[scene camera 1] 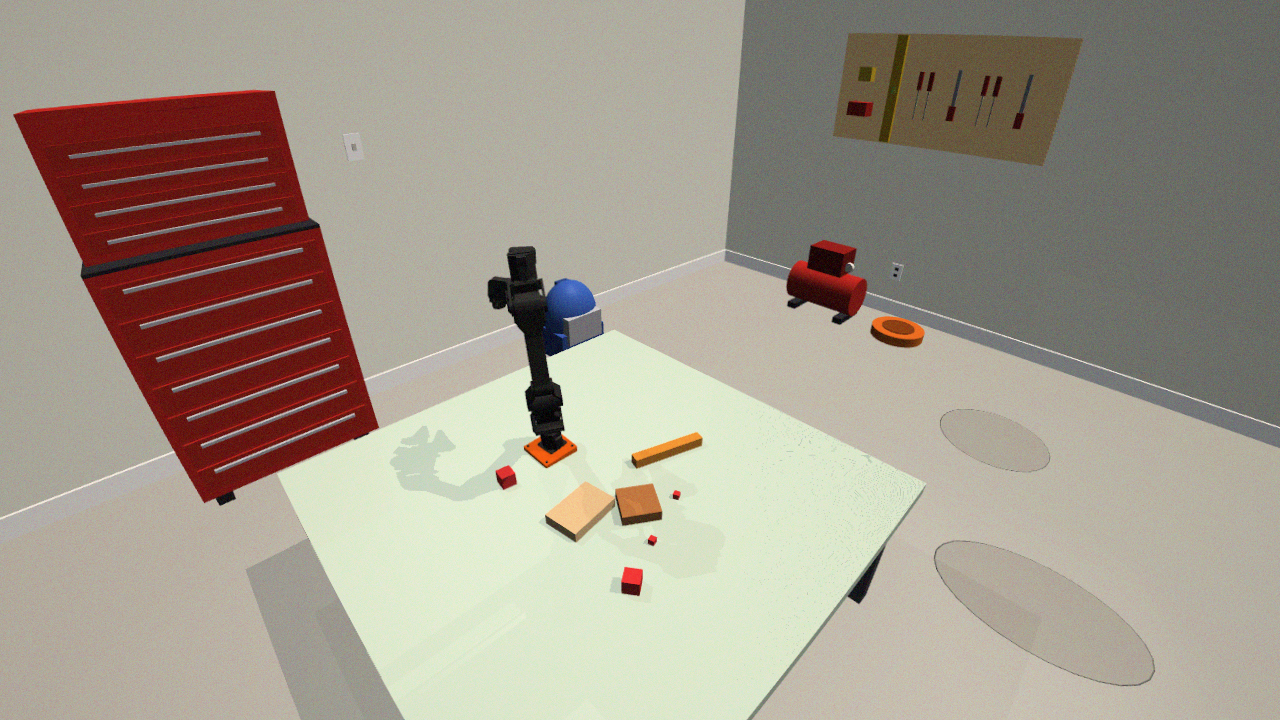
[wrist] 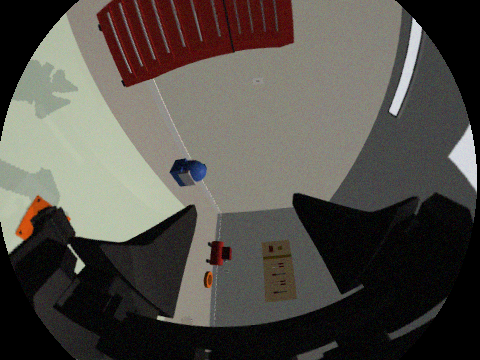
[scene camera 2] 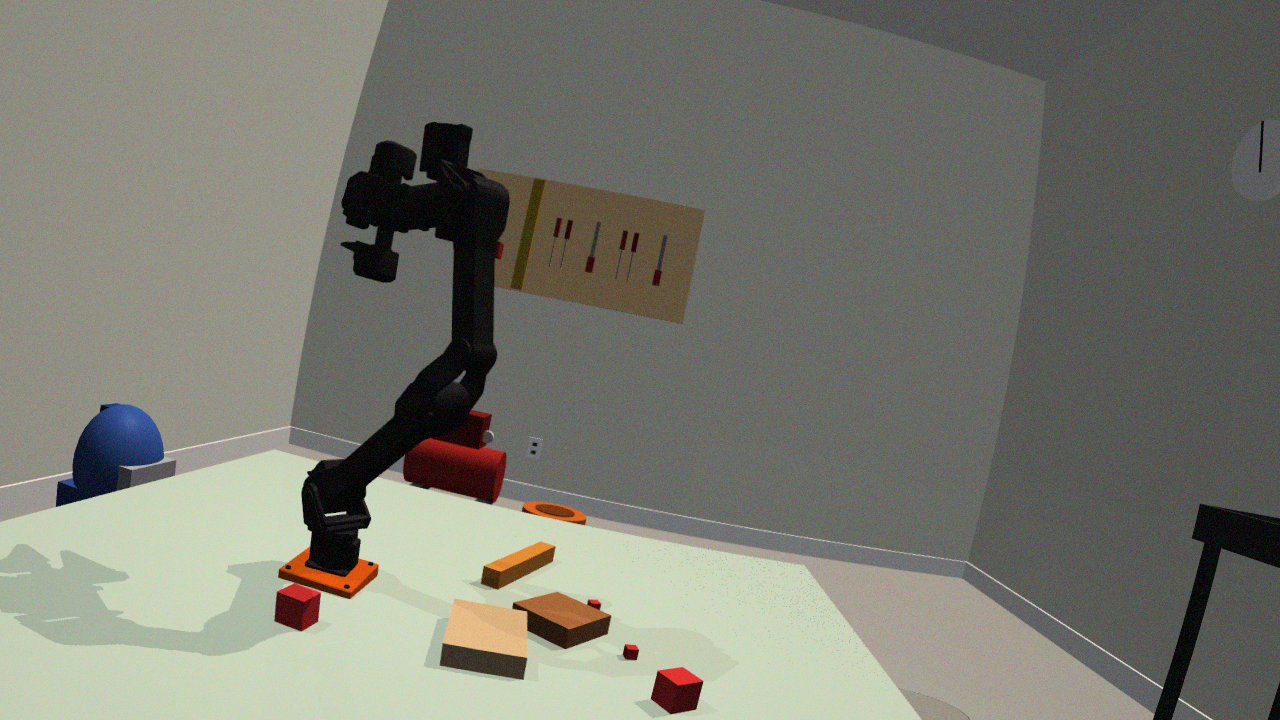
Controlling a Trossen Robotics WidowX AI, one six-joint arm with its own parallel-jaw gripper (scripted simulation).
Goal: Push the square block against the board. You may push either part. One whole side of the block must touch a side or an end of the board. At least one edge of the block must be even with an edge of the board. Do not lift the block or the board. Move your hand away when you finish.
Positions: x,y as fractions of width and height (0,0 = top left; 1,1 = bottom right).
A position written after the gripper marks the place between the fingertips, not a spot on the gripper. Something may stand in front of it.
The gripper (wrist: 0.51,0.57) is open, with nothing in its grasp. Further things: a light tan flat board (scene camera 2: 0.38,0.89), a dark brown square block (scene camera 2: 0.44,0.86) and a long orange bar (scene camera 2: 0.39,0.80).
The light tan flat board also shows in scene camera 1 (scene camera 1: 0.45,0.72). The dark brown square block shows as well in scene camera 1 (scene camera 1: 0.50,0.70). The wrist view misses the light tan flat board: it is out of frame. The wrist view misses the dark brown square block: it is out of frame.
